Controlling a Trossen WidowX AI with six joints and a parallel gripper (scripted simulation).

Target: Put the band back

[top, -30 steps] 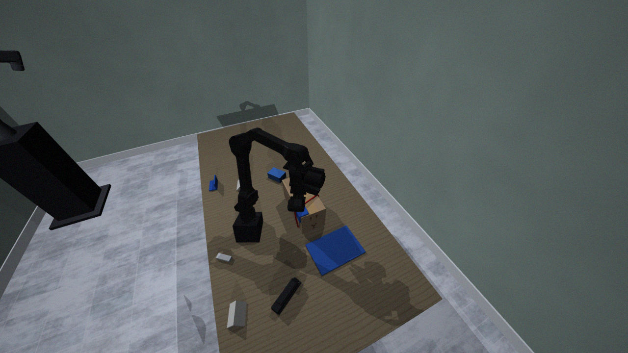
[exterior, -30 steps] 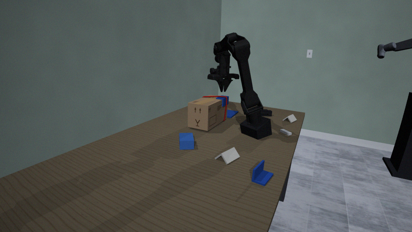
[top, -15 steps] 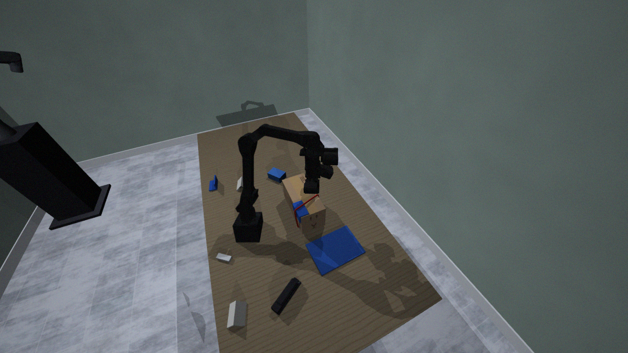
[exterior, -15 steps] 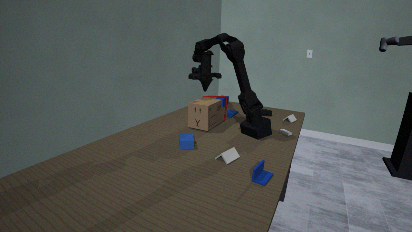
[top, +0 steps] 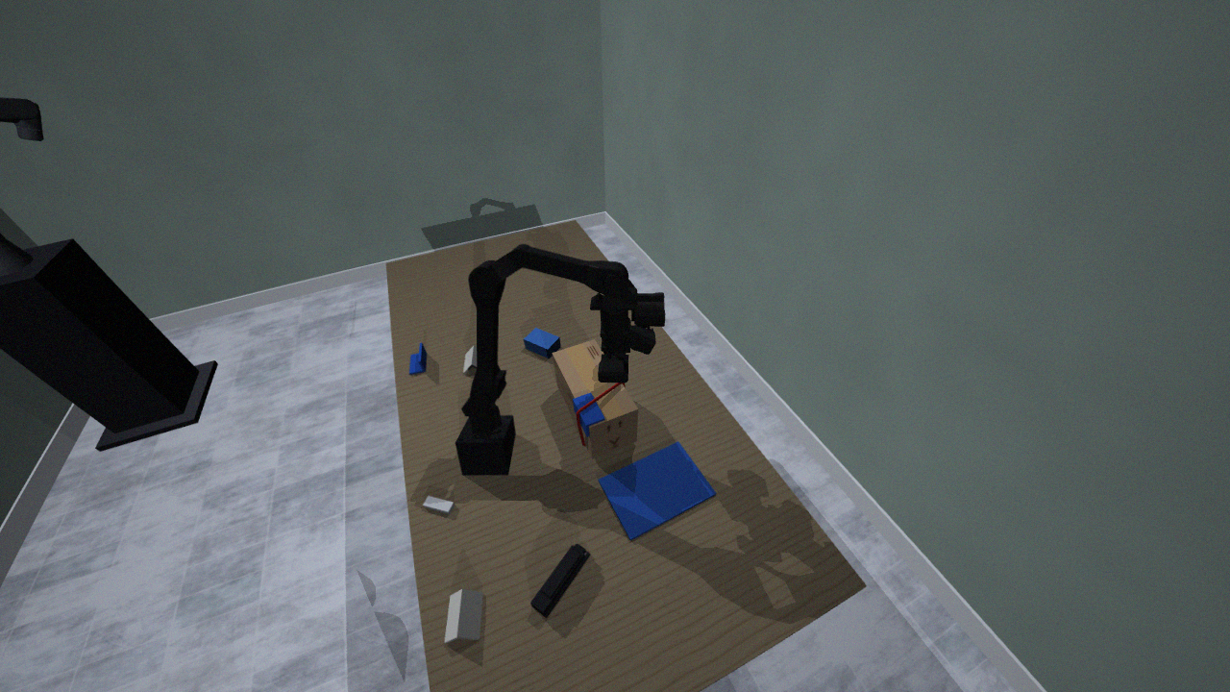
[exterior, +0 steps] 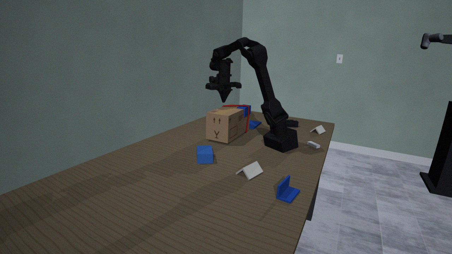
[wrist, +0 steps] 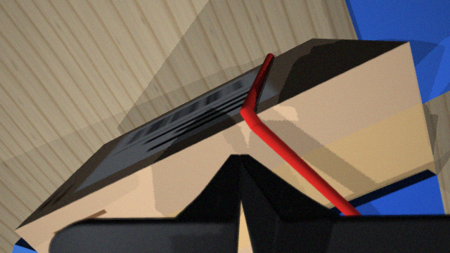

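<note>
The cardboard carton lies 12 cm below my hand, 5 cm behind it and 3 cm to the left of it. The rest, counted from my hand: blue block 33 cm to the left, 18 cm below, 10 cm behind; then flat blue mat 22 cm to the right, 20 cm below.
</note>
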